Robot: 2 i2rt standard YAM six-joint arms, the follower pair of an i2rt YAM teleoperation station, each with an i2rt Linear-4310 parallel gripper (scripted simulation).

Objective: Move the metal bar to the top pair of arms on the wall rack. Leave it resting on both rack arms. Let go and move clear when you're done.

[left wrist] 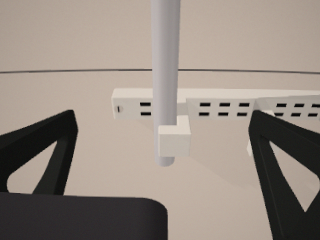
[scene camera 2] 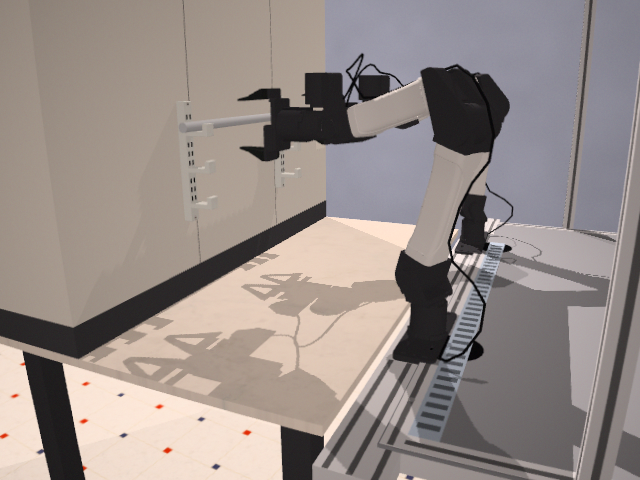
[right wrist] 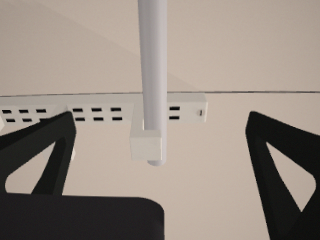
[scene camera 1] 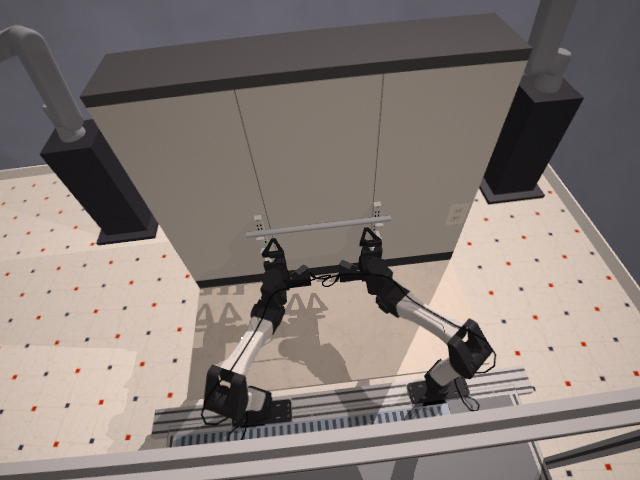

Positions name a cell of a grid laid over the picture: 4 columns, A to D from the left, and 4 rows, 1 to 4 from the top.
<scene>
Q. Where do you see a dark baseboard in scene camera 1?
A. At C3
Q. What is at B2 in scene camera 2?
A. My left gripper.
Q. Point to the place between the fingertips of my left gripper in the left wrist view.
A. C2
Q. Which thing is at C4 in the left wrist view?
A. A beige wall panel.
</scene>
